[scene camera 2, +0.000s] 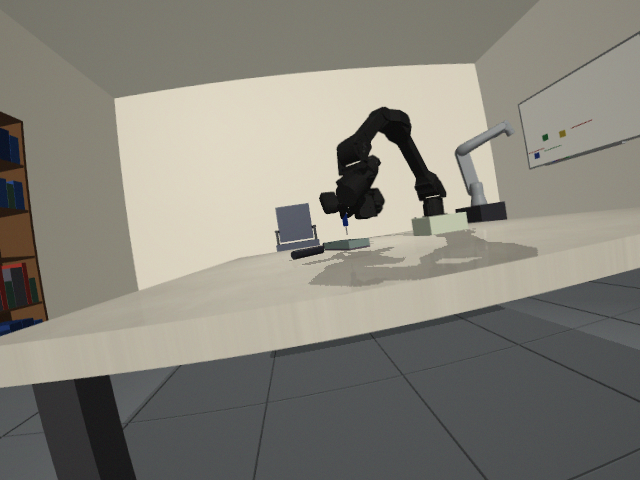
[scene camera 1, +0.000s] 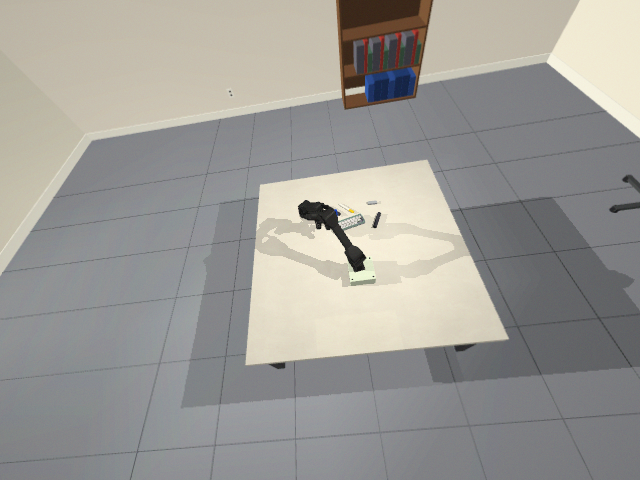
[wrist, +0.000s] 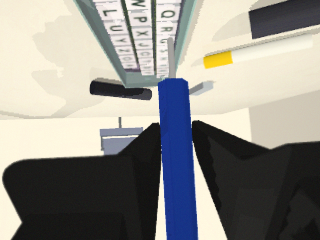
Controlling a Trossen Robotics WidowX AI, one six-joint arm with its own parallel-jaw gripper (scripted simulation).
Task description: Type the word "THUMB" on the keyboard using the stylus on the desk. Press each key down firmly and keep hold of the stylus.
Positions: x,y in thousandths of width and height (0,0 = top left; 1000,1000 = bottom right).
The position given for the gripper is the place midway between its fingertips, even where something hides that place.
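Note:
The scene shows the gripper (scene camera 2: 538,453), and the wrist view also has the gripper (wrist: 548,540) in frame.

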